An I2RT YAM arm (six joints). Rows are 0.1 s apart.
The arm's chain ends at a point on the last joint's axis. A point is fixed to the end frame.
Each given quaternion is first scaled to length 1.
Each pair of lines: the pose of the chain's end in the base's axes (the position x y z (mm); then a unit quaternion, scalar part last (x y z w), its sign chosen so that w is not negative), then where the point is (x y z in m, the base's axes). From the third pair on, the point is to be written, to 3 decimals.
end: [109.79, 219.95, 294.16, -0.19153, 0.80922, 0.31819, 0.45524]
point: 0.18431 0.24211 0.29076
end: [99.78, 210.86, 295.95, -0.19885, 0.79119, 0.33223, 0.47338]
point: 0.17390 0.23455 0.29669
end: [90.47, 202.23, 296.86, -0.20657, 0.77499, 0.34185, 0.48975]
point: 0.164 0.227 0.301
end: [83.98, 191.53, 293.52, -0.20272, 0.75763, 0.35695, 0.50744]
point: 0.157 0.216 0.302
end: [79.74, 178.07, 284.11, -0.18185, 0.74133, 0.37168, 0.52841]
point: 0.153 0.200 0.296
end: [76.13, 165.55, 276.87, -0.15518, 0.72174, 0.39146, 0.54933]
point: 0.150 0.185 0.292
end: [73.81, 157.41, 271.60, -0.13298, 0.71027, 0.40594, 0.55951]
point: 0.148 0.174 0.288
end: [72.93, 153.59, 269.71, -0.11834, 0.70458, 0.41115, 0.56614]
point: 0.147 0.169 0.287
